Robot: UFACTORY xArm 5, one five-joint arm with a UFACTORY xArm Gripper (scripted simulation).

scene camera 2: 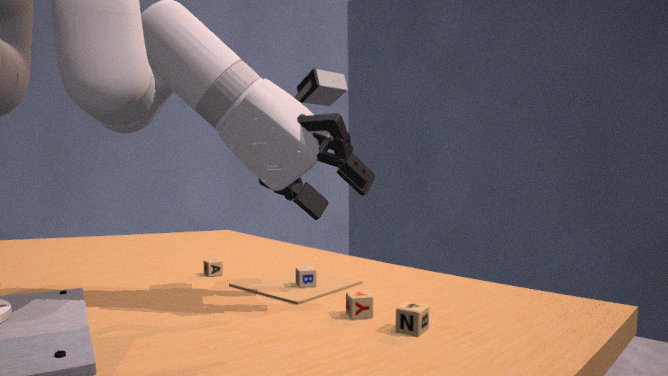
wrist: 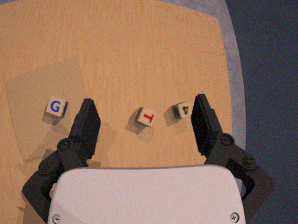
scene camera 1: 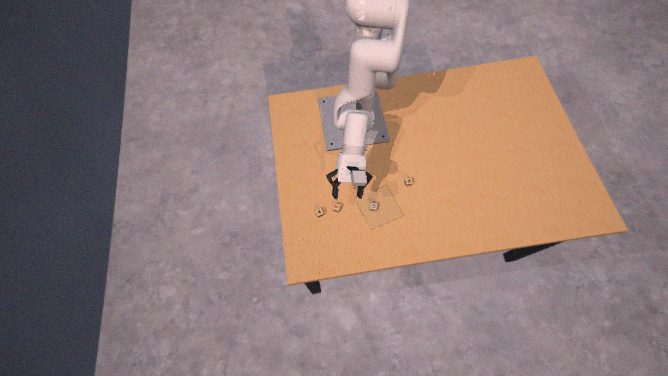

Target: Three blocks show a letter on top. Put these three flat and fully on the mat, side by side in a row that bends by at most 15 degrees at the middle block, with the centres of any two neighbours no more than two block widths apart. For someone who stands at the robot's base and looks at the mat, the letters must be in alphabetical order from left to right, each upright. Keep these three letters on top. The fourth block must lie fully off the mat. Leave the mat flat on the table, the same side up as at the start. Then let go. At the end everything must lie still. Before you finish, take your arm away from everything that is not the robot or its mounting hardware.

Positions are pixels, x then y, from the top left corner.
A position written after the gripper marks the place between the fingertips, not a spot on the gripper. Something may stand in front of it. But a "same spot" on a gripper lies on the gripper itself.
Labels:
The gripper shows in scene camera 2, in the wrist view [144, 107] and in scene camera 1. One and the same spot on the gripper: [scene camera 2: 351, 169] is [scene camera 1: 332, 189].

